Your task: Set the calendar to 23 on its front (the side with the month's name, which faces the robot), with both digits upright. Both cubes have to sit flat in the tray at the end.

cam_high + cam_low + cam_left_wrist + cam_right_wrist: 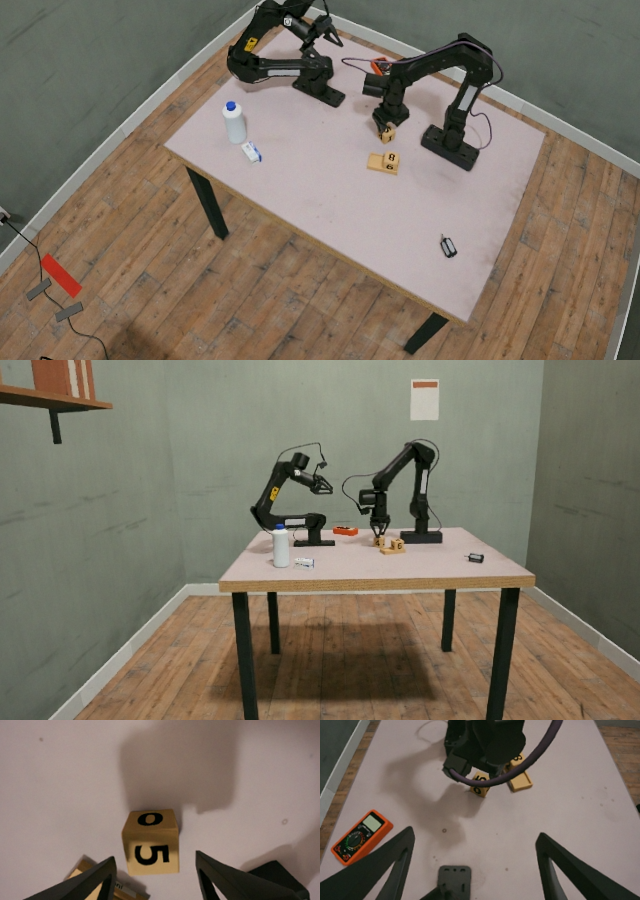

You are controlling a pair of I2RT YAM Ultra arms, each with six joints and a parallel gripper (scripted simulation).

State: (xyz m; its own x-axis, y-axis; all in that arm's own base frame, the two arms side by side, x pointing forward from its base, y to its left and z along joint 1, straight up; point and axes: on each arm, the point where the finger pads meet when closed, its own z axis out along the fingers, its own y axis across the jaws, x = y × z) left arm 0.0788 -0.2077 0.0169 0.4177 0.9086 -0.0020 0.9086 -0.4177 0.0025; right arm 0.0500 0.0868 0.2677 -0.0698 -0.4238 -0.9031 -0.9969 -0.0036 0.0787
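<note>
Right now the wooden tray is 110 mm ahead of my left hand, 50 mm below it and 40 mm to the left of it. Also, from my left hand: number cube (100 mm ahead, 60 mm to the left, 20 mm below); white bottle (440 mm to the right, 260 mm ahead, 30 mm above); black object (340 mm to the left, 270 mm ahead, 40 mm below).
</note>
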